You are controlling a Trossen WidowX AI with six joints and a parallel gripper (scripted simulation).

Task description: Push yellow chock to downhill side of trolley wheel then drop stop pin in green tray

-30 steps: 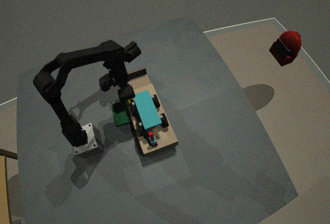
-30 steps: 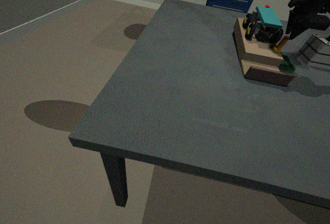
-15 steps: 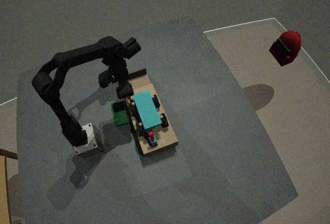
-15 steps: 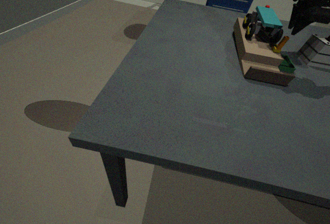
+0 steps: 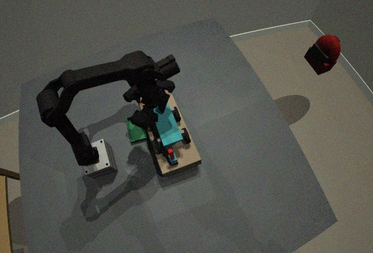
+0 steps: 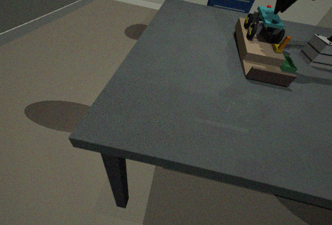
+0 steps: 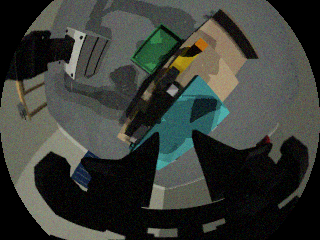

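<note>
Right now my gripper tip is 14 cm to the left of the red-headed stop pin and 4 cm above it. From my gripper tip the other things lie so: teal-topped trolley 6 cm below, 3 cm to the right, 2 cm ahead; tan ramp 13 cm below, 2 cm to the right, 2 cm ahead; yellow chock 9 cm below, 7 cm to the left, 4 cm behind.
</note>
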